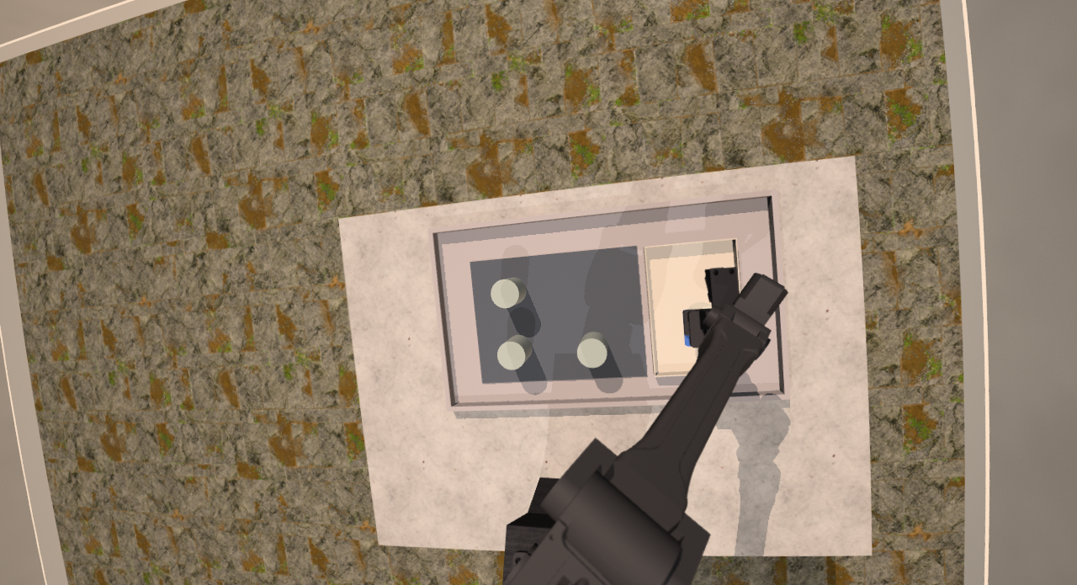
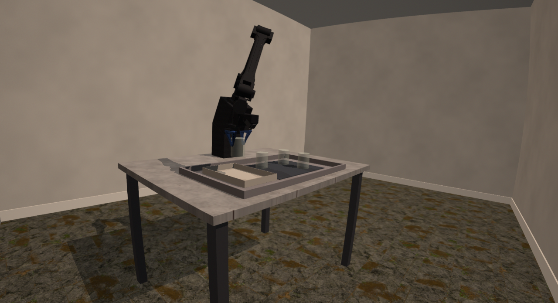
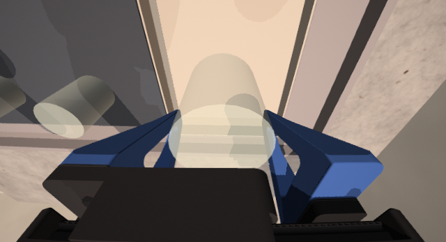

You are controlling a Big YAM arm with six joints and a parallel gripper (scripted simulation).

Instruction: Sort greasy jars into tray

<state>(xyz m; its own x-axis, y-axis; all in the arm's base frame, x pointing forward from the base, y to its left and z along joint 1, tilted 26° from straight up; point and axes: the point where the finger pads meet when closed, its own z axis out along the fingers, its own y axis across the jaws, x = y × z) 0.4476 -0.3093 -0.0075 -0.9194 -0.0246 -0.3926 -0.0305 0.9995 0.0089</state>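
Right now the cream tray is 1 cm ahead of my hand and 14 cm below it. From my hand the other things lie so: dark grey mat (32 cm to the left, 15 cm below).
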